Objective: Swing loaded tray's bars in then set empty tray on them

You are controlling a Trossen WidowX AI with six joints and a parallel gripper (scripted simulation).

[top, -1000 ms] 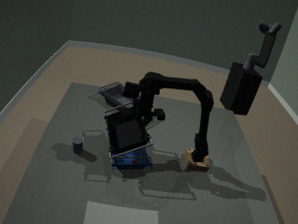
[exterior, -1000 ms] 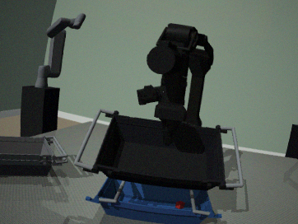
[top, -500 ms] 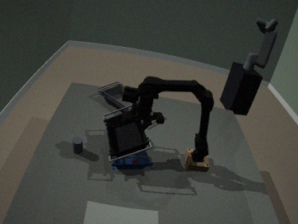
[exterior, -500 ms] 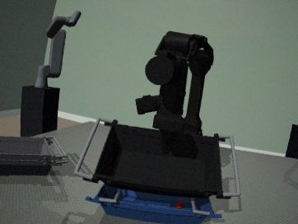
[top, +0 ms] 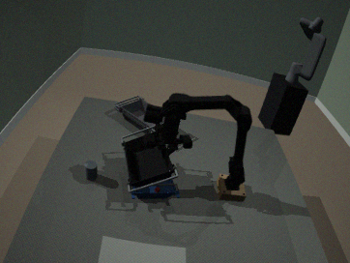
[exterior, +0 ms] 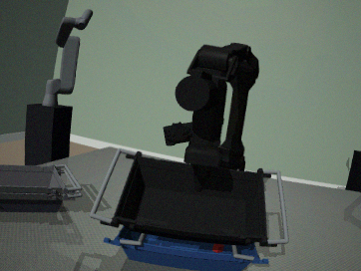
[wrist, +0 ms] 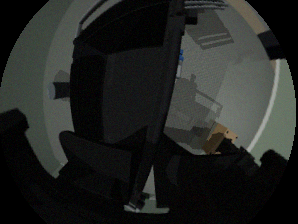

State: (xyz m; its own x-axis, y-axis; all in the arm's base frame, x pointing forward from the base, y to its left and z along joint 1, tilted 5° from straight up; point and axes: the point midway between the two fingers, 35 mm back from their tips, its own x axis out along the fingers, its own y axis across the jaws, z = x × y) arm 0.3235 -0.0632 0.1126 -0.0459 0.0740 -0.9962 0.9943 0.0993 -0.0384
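Now: the black tray 8 cm ahead of my gripper tip and 1 cm to the left of it. Round my gripper tip: red block 2 cm ahead, 7 cm to the left, 12 cm below.
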